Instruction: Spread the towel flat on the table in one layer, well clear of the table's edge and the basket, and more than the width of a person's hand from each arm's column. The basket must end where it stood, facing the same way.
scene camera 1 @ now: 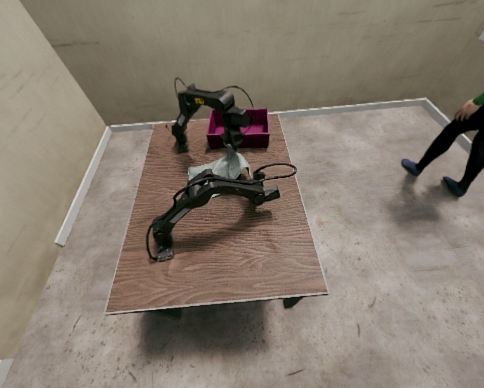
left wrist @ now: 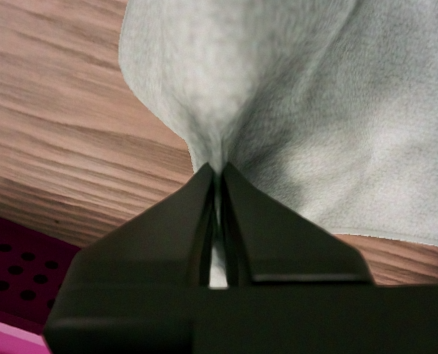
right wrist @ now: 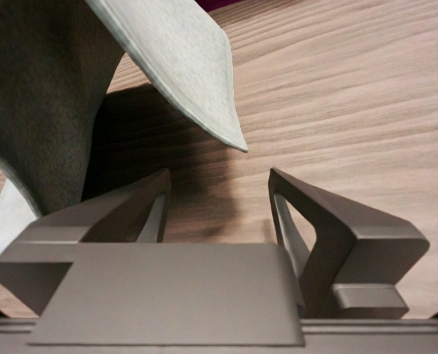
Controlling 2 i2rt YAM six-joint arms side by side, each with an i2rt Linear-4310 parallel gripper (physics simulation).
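Note:
The pale grey-green towel [scene camera 1: 217, 166] [left wrist: 370, 150] [right wrist: 192, 65] is partly on the table and partly raised in a peak beside the basket. My left gripper [left wrist: 217, 176] is shut on the towel, which bunches into folds between its fingertips. In the right wrist view, one towel corner hangs above the table just beyond the fingertips, and darker folds hang at the left. My right gripper [right wrist: 219, 176] is open, with no towel between its fingertips; its fingers are hard to see in the scene view. The magenta basket [scene camera 1: 257, 140] [left wrist: 45, 244] stands upright at the table's far end.
The wooden table [scene camera 1: 250, 260] carries both arms, with their columns along its left side. The right arm [scene camera 1: 220, 186] reaches across in front of the towel and hides part of it. The left arm [scene camera 1: 212, 98] passes in front of the basket. A person's legs [scene camera 1: 442, 142] show at the right.

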